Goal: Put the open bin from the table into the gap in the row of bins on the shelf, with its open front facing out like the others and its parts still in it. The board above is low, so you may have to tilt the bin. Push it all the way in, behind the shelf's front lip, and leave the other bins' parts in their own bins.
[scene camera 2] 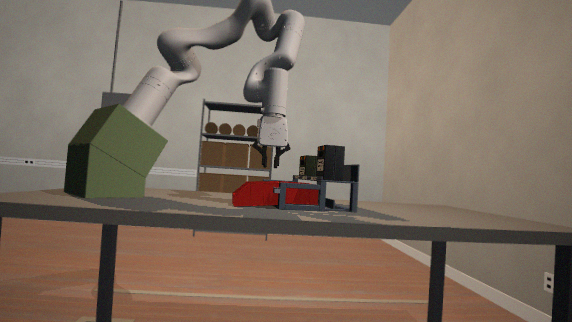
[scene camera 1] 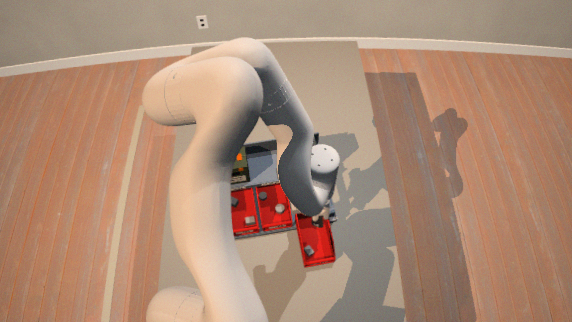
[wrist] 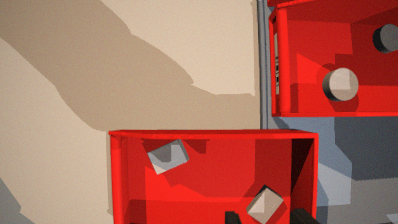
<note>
In view: a grey shelf [scene camera 1: 262,155].
The grey shelf shows as well in scene camera 2 [scene camera 2: 351,172] and in the wrist view [wrist: 350,157].
</note>
